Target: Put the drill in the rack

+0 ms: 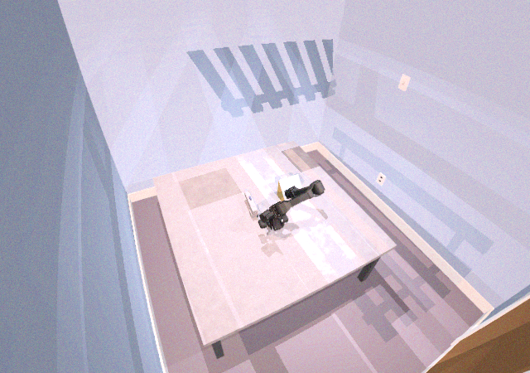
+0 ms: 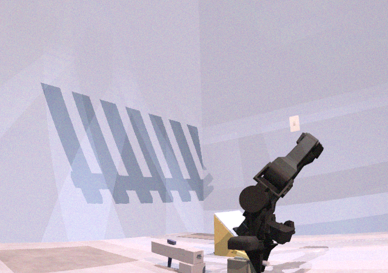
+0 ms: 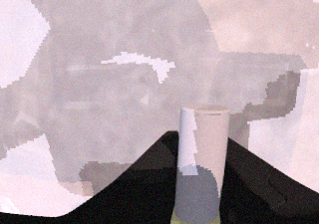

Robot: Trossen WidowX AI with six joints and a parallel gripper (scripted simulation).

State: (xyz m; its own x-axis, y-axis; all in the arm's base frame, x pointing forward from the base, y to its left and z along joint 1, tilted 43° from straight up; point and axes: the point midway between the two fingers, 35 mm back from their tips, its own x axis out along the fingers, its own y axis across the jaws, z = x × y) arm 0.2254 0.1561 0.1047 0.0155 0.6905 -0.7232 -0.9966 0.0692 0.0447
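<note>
The drill lies 1 cm behind my gripper tip, 4 cm to the right of it and 4 cm above it. From my gripper tip the other things lie so: dark blue part 5 cm ahead, 26 cm to the right, 4 cm above.
</note>
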